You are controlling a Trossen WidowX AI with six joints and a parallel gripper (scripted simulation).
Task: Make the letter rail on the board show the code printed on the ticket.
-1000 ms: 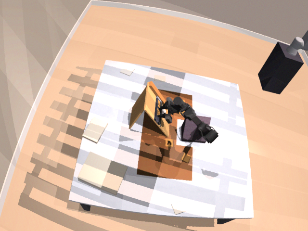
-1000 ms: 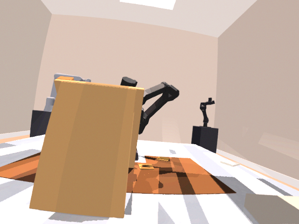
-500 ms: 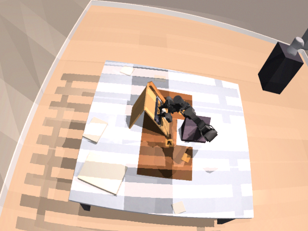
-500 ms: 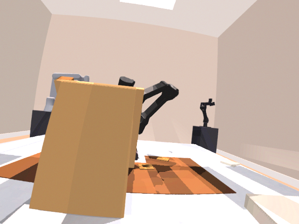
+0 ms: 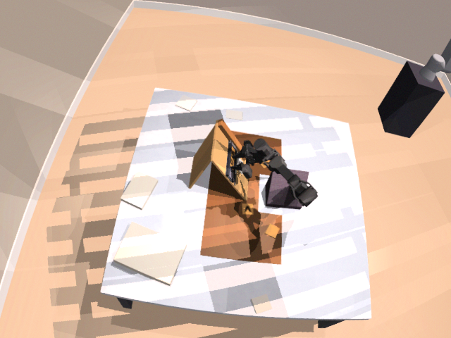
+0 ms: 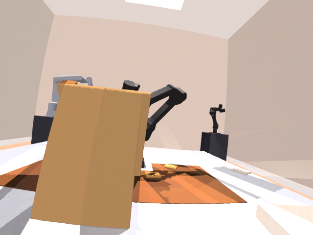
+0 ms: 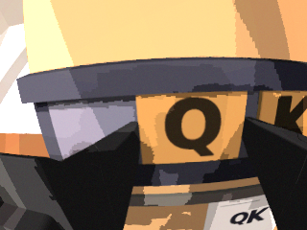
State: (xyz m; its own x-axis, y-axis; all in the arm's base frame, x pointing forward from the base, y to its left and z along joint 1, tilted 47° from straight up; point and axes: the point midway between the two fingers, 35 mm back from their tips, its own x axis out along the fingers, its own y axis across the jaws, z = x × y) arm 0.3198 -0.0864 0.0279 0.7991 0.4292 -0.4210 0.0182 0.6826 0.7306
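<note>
My gripper tip is now right at the q tile. From my gripper tip the other things lie so: k tile: 70 mm to the right; then orange mat: 140 mm behind, 40 mm to the left, 170 mm below; then white ticket: 50 mm behind, 60 mm to the right, 80 mm below.
</note>
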